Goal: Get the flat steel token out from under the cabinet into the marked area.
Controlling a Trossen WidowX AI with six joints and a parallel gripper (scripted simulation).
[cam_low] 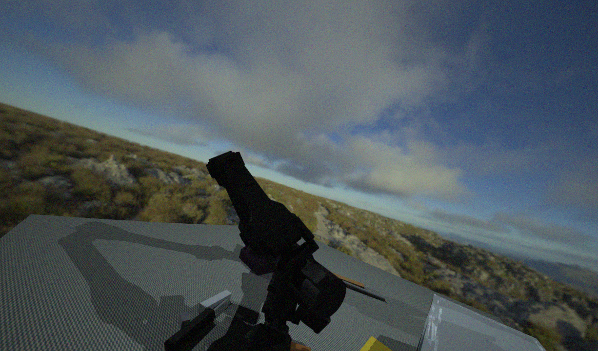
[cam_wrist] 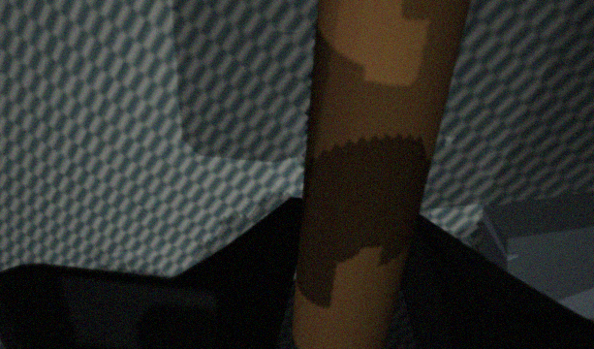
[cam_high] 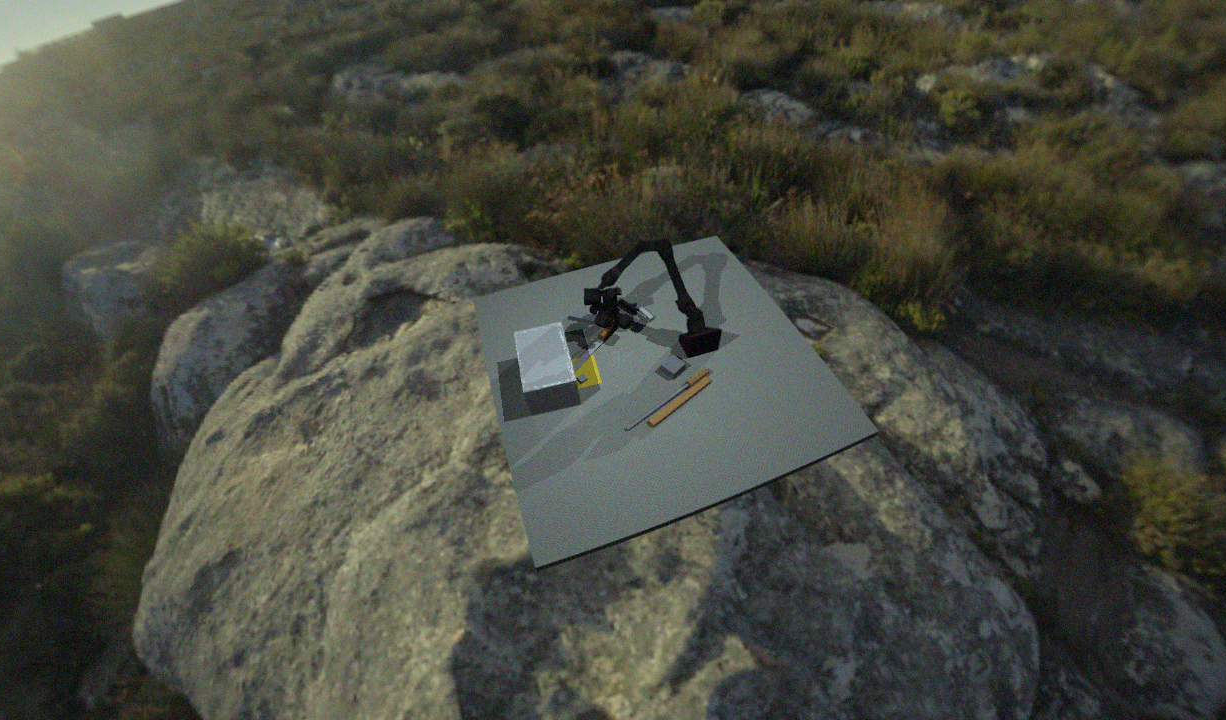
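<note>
Right now the small grey cube is 15 cm behind my gripper tip and 10 cm to the right of it. From my gripper tip the other things lie so: grey bar: 17 cm behind, 2 cm to the right; grey block: 13 cm behind, 30 cm to the left, 1 cm above; wooden stick: 9 cm behind, 45 cm to the left.
</note>
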